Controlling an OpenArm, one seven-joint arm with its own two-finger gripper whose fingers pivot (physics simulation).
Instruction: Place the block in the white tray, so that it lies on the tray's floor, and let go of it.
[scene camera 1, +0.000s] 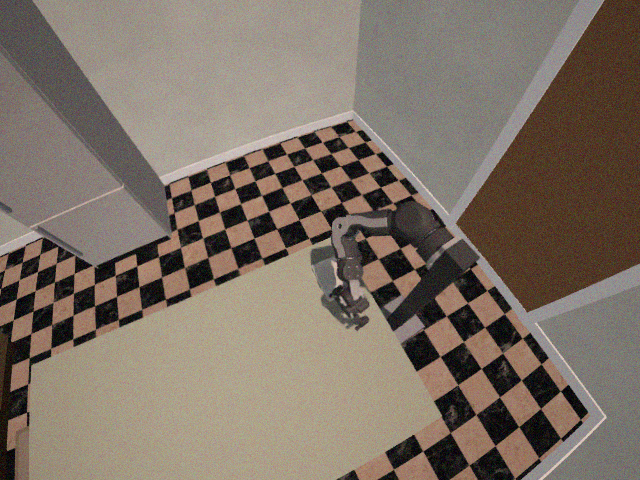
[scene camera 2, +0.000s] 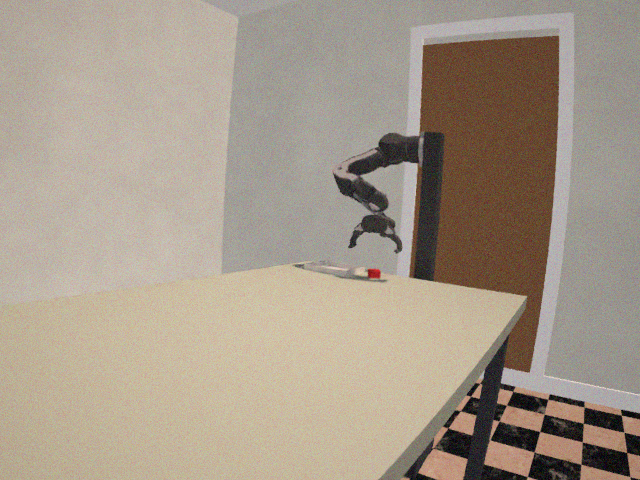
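Observation:
A small red block rests on the table just right of the white tray in scene camera 2, near the tray's right end. In scene camera 1 the block does not show; the gripper covers that spot. There the tray shows partly, shaded, left of the arm's lower part. My gripper is open and empty, fingers spread wide and pointing down. In scene camera 2 it hangs above the block, clearly apart from it.
The pale table top extends away from the arm. The arm's dark post stands beside the table edge. A grey cabinet stands on the checkered floor, and a brown door is behind the post.

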